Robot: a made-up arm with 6 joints.
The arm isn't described. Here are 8 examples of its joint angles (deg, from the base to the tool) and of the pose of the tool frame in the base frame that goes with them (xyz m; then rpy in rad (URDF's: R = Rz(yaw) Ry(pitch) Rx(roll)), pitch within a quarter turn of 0, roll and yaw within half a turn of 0).
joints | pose
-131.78 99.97 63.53 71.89 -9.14 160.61 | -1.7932 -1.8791 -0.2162 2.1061 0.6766 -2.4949
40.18 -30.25 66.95 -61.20 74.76 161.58 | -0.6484 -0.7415 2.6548 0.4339 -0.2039 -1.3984
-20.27 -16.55 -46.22 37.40 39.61 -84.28 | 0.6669 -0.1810 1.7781 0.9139 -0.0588 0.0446
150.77 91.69 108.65 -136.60 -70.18 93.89 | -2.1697 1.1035 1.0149 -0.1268 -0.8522 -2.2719
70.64 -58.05 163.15 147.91 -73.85 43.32 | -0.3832 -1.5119 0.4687 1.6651 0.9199 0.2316
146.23 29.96 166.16 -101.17 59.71 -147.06 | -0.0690 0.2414 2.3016 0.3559 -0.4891 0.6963
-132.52 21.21 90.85 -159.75 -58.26 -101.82 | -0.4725 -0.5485 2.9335 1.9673 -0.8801 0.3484
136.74 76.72 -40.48 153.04 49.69 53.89 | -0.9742 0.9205 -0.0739 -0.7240 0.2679 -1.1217
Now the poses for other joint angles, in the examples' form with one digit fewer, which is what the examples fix.
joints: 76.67 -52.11 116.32 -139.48 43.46 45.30
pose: -0.369 -1.977 1.479 -1.797 -0.718 -1.168
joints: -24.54 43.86 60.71 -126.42 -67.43 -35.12
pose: 1.879 -0.740 2.174 2.119 -0.689 0.869
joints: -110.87 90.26 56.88 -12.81 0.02 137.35
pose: -0.970 -2.434 0.061 -2.174 0.582 -1.935
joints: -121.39 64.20 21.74 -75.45 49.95 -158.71
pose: -1.368 -1.942 0.682 -2.670 0.297 -3.005
